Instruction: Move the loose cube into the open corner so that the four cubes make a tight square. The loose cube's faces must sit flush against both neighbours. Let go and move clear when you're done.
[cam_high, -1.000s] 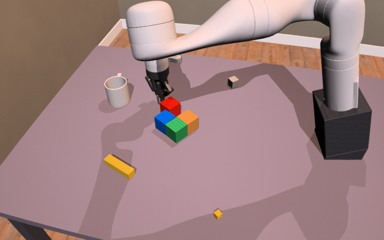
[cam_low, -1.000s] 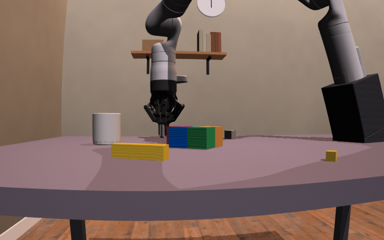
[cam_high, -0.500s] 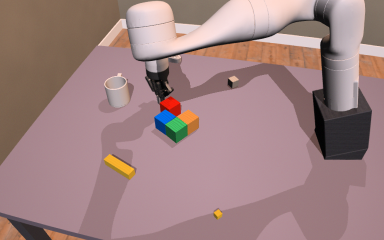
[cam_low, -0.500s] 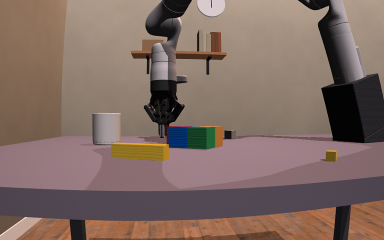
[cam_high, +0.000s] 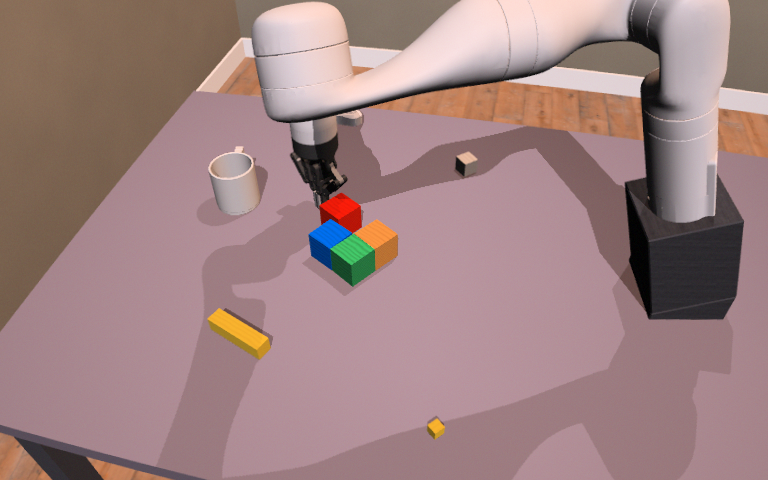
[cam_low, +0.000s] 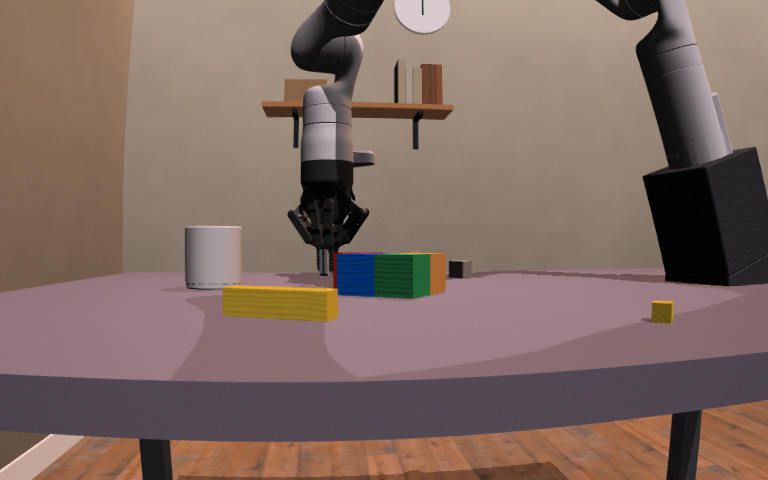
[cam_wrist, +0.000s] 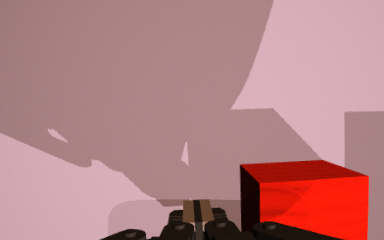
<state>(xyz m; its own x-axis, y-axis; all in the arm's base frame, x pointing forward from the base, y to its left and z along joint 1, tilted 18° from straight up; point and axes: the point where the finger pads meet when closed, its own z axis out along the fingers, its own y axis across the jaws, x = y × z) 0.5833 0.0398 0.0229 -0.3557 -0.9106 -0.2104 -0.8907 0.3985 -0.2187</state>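
My hand is 5 cm past the red cube, 2 cm to the right of it and 1 cm above it. Also, from my hand: orange cube: 13 cm behind, 6 cm to the left, 1 cm below; blue cube: 9 cm to the left, 6 cm behind, 1 cm below; green cube: 11 cm to the left, 11 cm behind, 1 cm below.
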